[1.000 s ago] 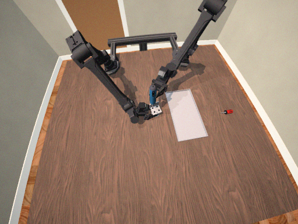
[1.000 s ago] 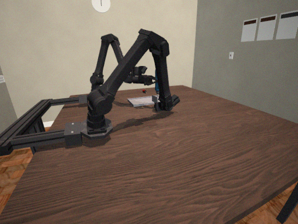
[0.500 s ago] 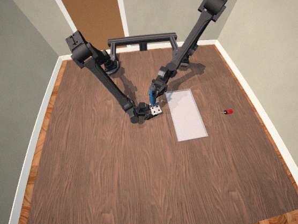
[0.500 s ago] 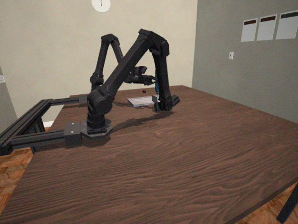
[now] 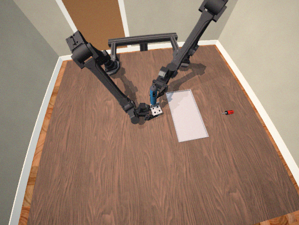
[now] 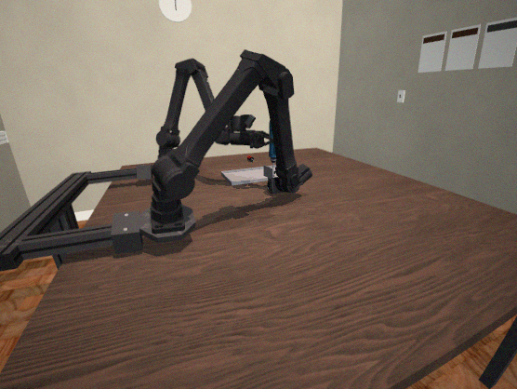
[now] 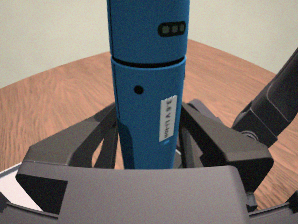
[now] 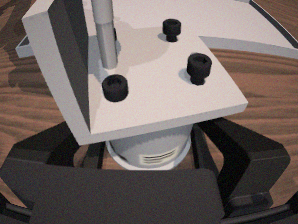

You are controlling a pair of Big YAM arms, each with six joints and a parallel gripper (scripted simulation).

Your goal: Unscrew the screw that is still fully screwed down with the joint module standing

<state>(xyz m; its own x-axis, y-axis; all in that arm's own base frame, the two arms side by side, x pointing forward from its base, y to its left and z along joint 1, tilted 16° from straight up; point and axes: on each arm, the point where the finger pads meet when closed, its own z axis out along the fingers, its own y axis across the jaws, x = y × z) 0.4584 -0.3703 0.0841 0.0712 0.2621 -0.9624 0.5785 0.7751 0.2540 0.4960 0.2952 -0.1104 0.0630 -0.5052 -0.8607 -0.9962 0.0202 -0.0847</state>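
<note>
The joint module body lies 1 cm above my right hand. The rest, counted from my right hand: bracket: 5 cm above; flat tray: 3 cm ahead, 23 cm to the left, 2 cm below; small red-handled screwdriver: 7 cm ahead, 57 cm to the left, 1 cm below.
</note>
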